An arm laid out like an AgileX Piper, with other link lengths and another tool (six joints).
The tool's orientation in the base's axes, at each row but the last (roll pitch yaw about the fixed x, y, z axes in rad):
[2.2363, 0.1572, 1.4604]
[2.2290, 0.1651, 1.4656]
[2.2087, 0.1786, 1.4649]
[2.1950, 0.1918, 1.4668]
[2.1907, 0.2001, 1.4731]
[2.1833, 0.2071, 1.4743]
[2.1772, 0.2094, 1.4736]
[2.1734, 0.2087, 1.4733]
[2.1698, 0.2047, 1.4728]
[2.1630, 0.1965, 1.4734]
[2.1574, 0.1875, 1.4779]
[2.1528, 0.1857, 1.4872]
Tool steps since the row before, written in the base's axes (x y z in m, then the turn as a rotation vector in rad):
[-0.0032, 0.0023, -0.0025, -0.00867, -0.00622, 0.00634]
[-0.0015, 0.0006, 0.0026, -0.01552, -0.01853, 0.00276]
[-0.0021, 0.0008, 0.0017, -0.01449, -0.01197, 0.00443]
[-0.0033, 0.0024, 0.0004, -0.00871, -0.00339, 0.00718]
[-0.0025, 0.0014, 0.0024, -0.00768, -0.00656, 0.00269]
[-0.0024, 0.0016, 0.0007, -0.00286, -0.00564, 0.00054]
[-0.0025, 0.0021, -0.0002, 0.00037, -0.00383, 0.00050]
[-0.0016, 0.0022, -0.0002, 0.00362, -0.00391, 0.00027]
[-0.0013, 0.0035, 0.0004, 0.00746, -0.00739, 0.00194]
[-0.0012, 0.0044, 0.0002, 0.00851, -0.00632, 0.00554]
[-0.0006, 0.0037, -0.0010, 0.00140, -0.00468, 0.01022]
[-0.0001, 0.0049, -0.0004, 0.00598, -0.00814, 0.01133]
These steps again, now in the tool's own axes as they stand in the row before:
[0.0023, -0.0038, -0.0014, -0.00804, -0.00085, -0.00942]
[0.0000, 0.0011, -0.0028, -0.02024, -0.00870, -0.01032]
[0.0003, 0.0001, -0.0028, -0.01401, -0.00624, -0.01173]
[0.0019, -0.0014, -0.0033, -0.00557, 0.00020, -0.01039]
[0.0006, 0.0006, -0.0036, -0.00767, -0.00310, -0.00639]
[0.0012, -0.0007, -0.0026, -0.00587, -0.00188, -0.00149]
[0.0018, -0.0014, -0.0023, -0.00380, 0.00018, 0.00078]
[0.0020, -0.0008, -0.0016, -0.00352, 0.00187, 0.00355]
[0.0032, 0.0000, -0.0020, -0.00688, 0.00505, 0.00642]
[0.0041, -0.0001, -0.0019, -0.00644, 0.00869, 0.00510]
[0.0038, -0.0008, -0.0006, -0.00636, 0.00867, -0.00357]
[0.0049, 0.0001, -0.0007, -0.00957, 0.01178, 0.00020]

